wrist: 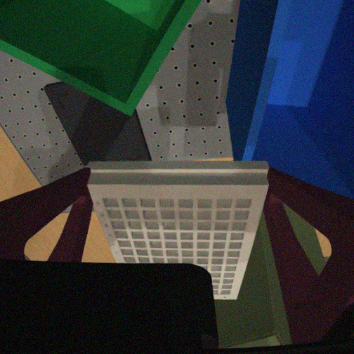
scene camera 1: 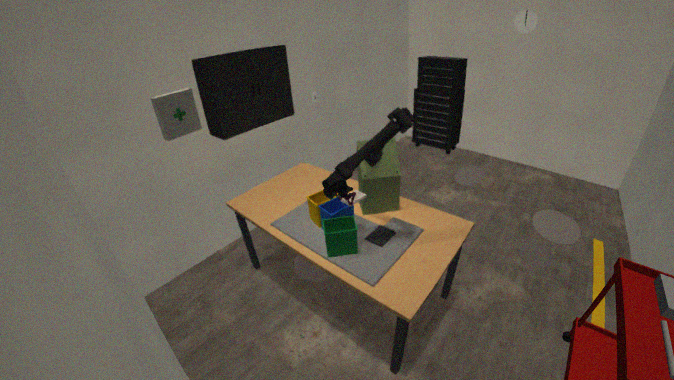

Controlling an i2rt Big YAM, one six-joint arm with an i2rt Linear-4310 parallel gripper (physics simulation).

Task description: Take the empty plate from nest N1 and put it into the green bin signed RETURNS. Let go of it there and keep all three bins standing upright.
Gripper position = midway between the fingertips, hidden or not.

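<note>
The wrist view shows my gripper [wrist: 177, 177], a pale plate [wrist: 205, 212], a blue bin [wrist: 282, 101], a dark nest [wrist: 104, 133] and a green bin [wrist: 113, 58]. Scene camera 1 shows the green bin [scene camera 1: 340, 233] as well.
</note>
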